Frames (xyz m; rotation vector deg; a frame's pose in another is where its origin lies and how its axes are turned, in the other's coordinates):
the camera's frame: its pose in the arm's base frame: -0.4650 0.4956 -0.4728 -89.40 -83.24 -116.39
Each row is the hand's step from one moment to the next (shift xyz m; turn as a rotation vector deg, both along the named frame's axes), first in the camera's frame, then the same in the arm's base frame.
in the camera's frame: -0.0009 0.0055 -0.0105 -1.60 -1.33 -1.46
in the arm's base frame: -0.0026 -0.0113 0.0028 -1.10 -1.08 -2.02
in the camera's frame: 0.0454 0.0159 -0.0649 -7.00 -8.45 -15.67
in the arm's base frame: -0.0496 -0.0410 0.0488 -12.38 -10.65 -9.97
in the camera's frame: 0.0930 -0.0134 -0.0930 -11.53 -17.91 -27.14
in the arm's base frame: -0.1066 -0.0300 0.0722 -23.82 -16.59 -18.64
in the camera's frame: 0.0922 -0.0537 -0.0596 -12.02 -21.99 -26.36
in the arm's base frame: -0.1116 0.0157 0.0473 -25.79 -14.14 -21.40
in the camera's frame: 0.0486 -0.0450 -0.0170 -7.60 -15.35 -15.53
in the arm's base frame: -0.0607 0.0278 0.0149 -16.54 -7.33 -14.40
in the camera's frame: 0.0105 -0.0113 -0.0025 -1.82 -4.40 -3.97
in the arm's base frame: -0.0134 0.0077 0.0023 -4.59 -1.59 -3.85
